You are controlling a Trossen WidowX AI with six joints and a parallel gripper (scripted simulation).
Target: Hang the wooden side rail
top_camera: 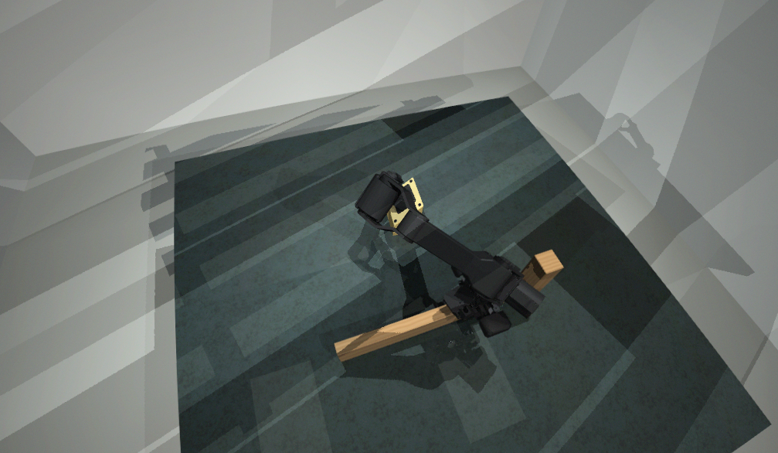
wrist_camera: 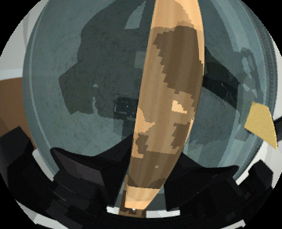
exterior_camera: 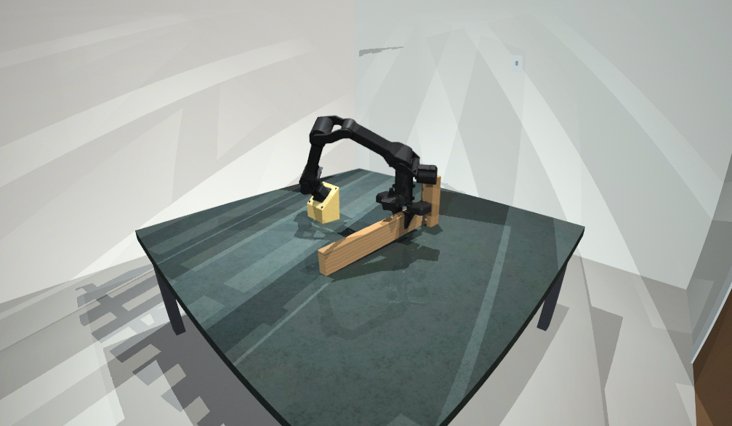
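My gripper tip is now 1 cm past the headboard post, 16 cm to the right of it and 4 cm below it.
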